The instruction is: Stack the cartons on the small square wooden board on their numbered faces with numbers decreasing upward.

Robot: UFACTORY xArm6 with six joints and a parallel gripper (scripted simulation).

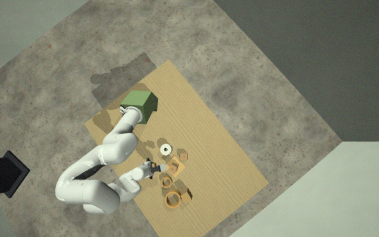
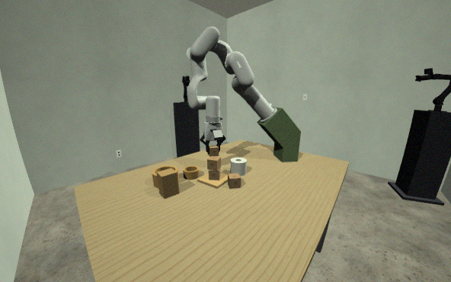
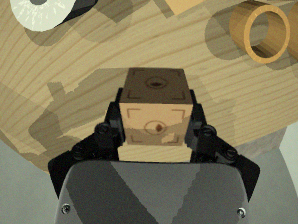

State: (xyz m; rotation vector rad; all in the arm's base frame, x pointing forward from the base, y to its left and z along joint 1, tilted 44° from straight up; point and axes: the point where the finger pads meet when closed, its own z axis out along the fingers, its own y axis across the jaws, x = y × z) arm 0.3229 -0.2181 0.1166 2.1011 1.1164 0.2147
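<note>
Right now my hand is 130 mm short of the square wooden board, 80 mm to the right of it and 110 mm above it. The rest, counted from my hand: small wooden ring (150 mm ahead, 50 mm to the right, 90 mm below); white paper roll (150 mm to the left, 80 mm below); carton (10 mm below).
</note>
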